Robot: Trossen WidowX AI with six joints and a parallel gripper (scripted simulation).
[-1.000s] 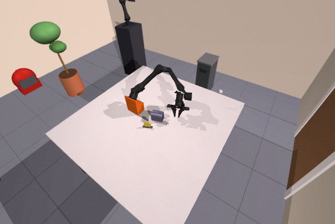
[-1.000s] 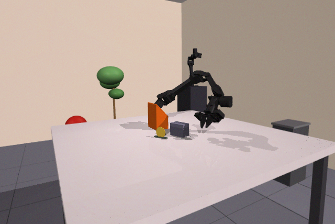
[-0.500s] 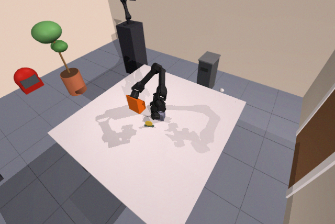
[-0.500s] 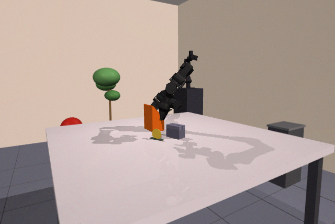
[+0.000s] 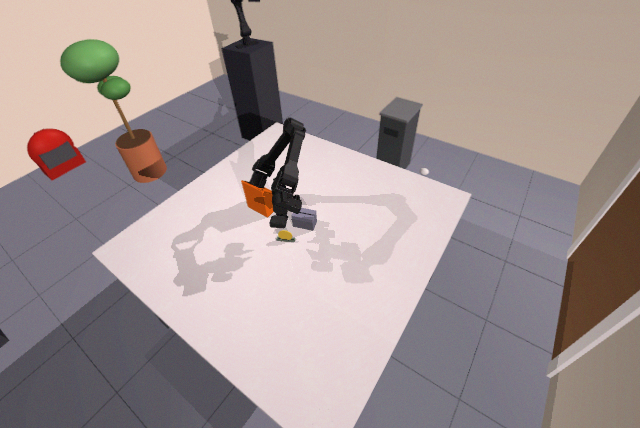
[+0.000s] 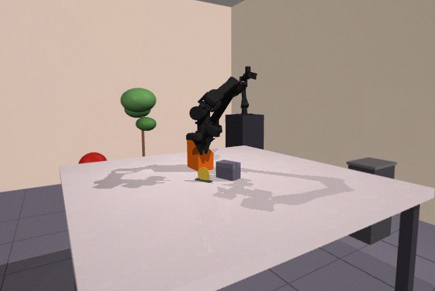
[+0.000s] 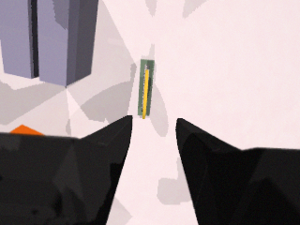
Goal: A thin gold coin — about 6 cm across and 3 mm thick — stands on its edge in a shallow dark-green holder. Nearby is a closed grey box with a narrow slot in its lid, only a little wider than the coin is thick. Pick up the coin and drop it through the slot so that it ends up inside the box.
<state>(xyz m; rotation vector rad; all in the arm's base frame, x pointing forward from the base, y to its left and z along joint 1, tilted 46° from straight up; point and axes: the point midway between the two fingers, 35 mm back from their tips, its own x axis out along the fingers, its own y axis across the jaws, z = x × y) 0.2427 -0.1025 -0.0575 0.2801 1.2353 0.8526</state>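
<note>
Right now my gripper tip is 10 mm past the gold coin and 90 mm above it.
</note>
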